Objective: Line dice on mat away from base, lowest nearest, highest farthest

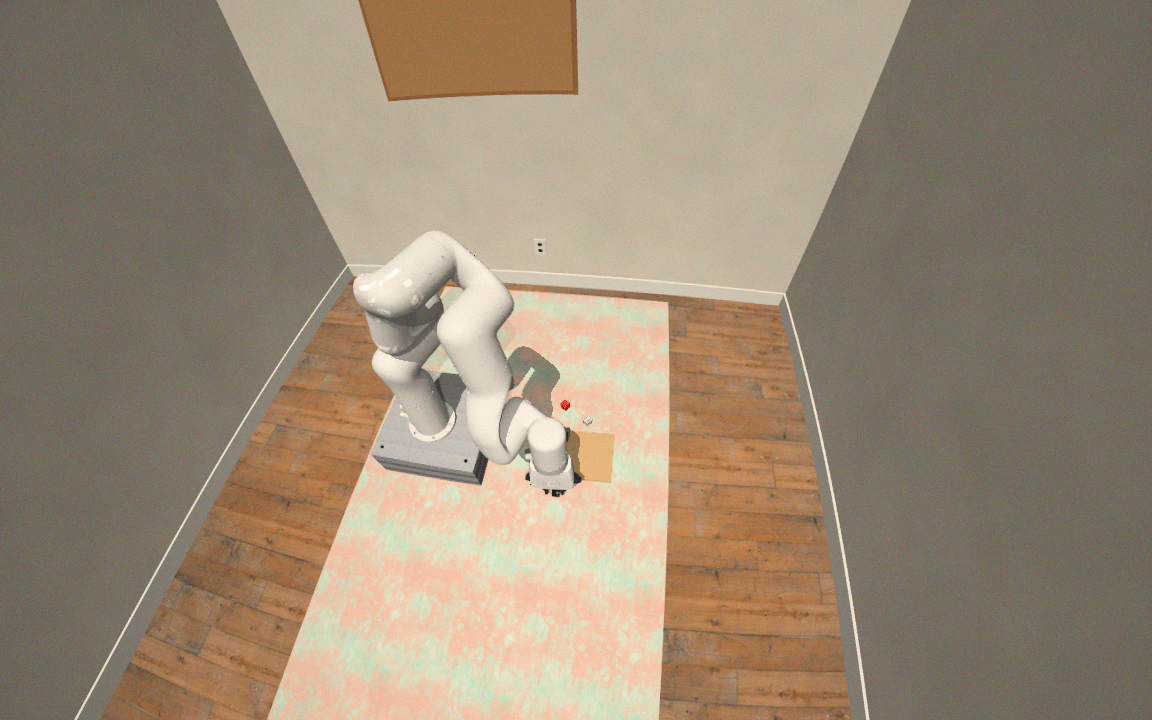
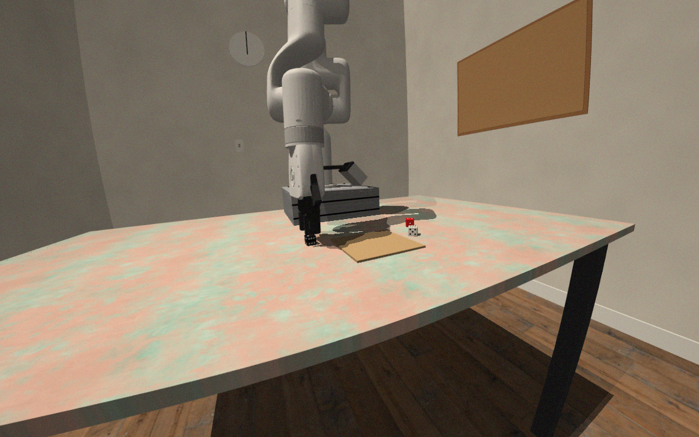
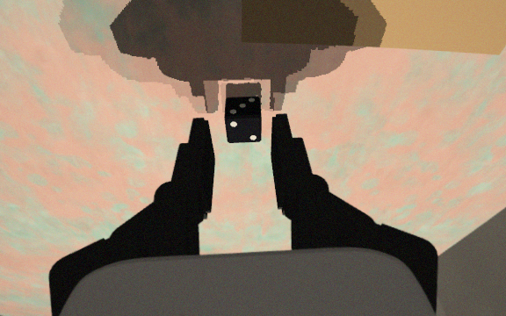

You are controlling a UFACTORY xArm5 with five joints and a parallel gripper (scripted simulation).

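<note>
Right now the black die is 4 cm below my hand. Round my hand: red die 26 cm to the left, 4 cm below, 4 cm behind; then white die 22 cm to the left, 4 cm below, 4 cm ahead; then tan mat 12 cm to the left, 6 cm ahead, 4 cm below.
</note>
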